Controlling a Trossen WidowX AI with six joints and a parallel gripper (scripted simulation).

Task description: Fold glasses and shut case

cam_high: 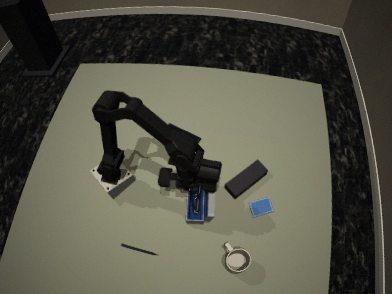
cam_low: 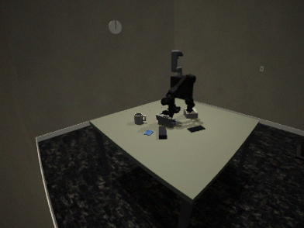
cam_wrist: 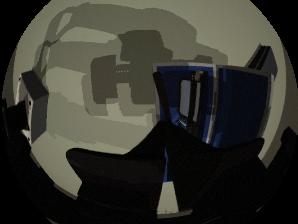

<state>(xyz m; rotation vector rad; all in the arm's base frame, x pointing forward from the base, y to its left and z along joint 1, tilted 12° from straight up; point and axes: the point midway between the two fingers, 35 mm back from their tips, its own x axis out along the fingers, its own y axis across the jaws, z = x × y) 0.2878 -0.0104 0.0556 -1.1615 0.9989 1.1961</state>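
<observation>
The grey lid lies 8 cm ahead of my hand, 2 cm to the right of it and 1 cm below it. The rest, counted from my hand: long black box: 20 cm ahead, 8 cm to the left, 6 cm below; then glasses case: 5 cm ahead, 2 cm to the right, 4 cm below; then blue card: 26 cm ahead, 2 cm to the right, 8 cm below.
</observation>
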